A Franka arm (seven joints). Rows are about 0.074 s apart.
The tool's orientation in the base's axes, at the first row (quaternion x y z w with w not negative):
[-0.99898, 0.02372, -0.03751, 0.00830]
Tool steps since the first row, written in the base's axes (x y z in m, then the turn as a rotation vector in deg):
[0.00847, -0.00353, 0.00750, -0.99, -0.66, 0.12]
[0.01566, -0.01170, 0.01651, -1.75, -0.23, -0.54]
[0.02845, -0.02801, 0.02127, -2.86, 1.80, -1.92]
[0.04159, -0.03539, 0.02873, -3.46, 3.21, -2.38]
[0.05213, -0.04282, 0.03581, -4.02, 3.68, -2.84]
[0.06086, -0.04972, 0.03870, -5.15, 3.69, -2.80]
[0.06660, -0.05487, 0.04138, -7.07, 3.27, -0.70]
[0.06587, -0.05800, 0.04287, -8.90, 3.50, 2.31]
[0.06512, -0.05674, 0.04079, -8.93, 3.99, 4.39]
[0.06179, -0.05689, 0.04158, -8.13, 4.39, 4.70]
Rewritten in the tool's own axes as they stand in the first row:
[0.00917, 0.00299, -0.00689, -0.95, 0.70, -0.20]
[0.01739, 0.01065, -0.01545, -1.77, 0.32, 0.40]
[0.03127, 0.02625, -0.01948, -3.08, -1.63, 1.73]
[0.04527, 0.03287, -0.02604, -3.78, -3.00, 2.16]
[0.05665, 0.03967, -0.03241, -4.39, -3.44, 2.58]
[0.06589, 0.04610, -0.03474, -5.52, -3.39, 2.46]
[0.07206, 0.05093, -0.03705, -7.25, -2.92, 0.21]
[0.07159, 0.05406, -0.03864, -8.86, -3.12, -2.92]
[0.07063, 0.05287, -0.03660, -8.76, -3.65, -4.99]
[0.06738, 0.05316, -0.03764, -7.96, -4.09, -5.23]

